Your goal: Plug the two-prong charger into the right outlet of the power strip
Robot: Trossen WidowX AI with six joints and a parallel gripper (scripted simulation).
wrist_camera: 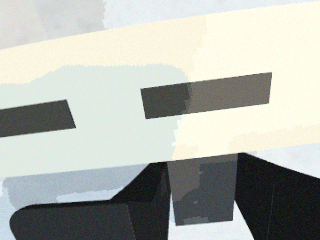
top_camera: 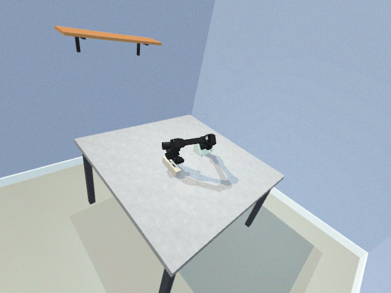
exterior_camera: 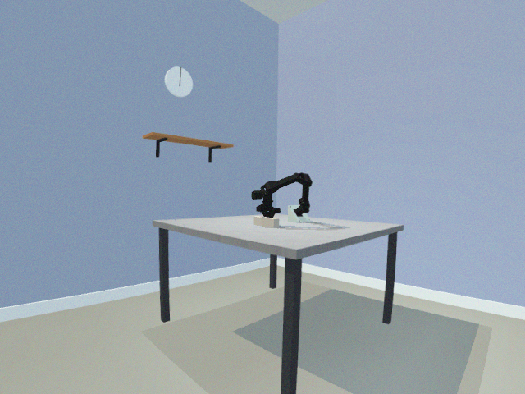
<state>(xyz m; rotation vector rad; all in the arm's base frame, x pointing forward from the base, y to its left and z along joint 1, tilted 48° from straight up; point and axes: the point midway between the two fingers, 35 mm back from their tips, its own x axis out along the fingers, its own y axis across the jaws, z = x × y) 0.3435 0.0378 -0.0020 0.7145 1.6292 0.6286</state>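
The dark grey charger lies 2 cm ahead of my gripper tip and 1 cm above it.
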